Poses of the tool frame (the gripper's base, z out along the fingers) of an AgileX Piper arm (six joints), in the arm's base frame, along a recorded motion.
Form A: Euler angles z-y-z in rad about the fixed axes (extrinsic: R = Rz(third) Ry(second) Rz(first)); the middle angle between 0 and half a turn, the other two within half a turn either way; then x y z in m.
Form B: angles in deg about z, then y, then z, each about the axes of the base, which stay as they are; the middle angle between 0 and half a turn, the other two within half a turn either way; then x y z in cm. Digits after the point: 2 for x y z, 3 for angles.
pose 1, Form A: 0.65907 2.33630 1.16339 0.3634 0.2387 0.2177
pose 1, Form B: 37.762 133.860 66.657 36.34 23.87 21.77
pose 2, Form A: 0.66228 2.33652 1.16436 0.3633 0.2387 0.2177
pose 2, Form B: 37.946 133.873 66.713 36.33 23.87 21.77
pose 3, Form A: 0.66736 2.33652 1.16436 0.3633 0.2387 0.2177
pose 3, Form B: 38.237 133.873 66.713 36.33 23.87 21.77
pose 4, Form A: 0.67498 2.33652 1.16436 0.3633 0.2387 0.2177
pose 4, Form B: 38.674 133.873 66.713 36.33 23.87 21.77
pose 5, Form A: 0.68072 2.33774 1.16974 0.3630 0.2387 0.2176
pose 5, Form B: 39.002 133.943 67.021 36.30 23.87 21.76
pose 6, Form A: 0.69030 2.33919 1.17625 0.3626 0.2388 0.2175
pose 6, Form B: 39.551 134.026 67.394 36.26 23.88 21.75
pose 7, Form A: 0.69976 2.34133 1.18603 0.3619 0.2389 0.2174
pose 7, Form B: 40.093 134.148 67.955 36.19 23.89 21.74
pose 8, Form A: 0.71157 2.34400 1.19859 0.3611 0.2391 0.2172
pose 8, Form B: 40.770 134.301 68.674 36.11 23.91 21.72
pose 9, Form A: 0.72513 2.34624 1.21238 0.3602 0.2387 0.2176
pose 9, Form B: 41.547 134.430 69.464 36.02 23.87 21.76
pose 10, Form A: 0.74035 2.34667 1.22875 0.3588 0.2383 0.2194
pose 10, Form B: 42.419 134.454 70.402 35.88 23.83 21.94
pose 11, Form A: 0.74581 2.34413 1.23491 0.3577 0.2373 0.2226
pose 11, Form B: 42.732 134.309 70.755 35.77 23.73 22.26
